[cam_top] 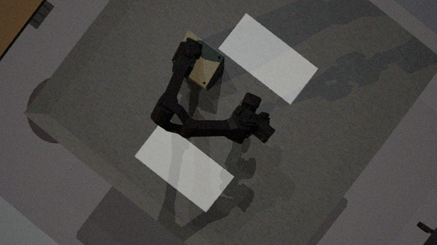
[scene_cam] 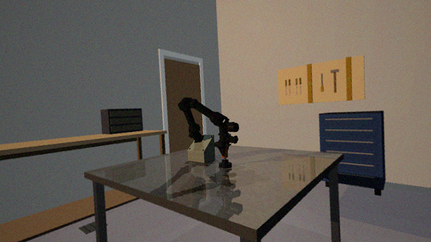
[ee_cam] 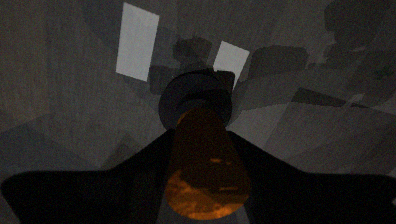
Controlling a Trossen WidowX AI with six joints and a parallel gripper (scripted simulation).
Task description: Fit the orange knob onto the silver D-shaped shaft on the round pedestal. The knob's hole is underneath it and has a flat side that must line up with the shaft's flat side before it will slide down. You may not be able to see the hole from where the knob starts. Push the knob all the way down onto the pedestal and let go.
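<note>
My gripper tip is now 30 mm below the orange knob. From my gripper tip the other things lie so: dark round pedestal: 40 mm below.
</note>
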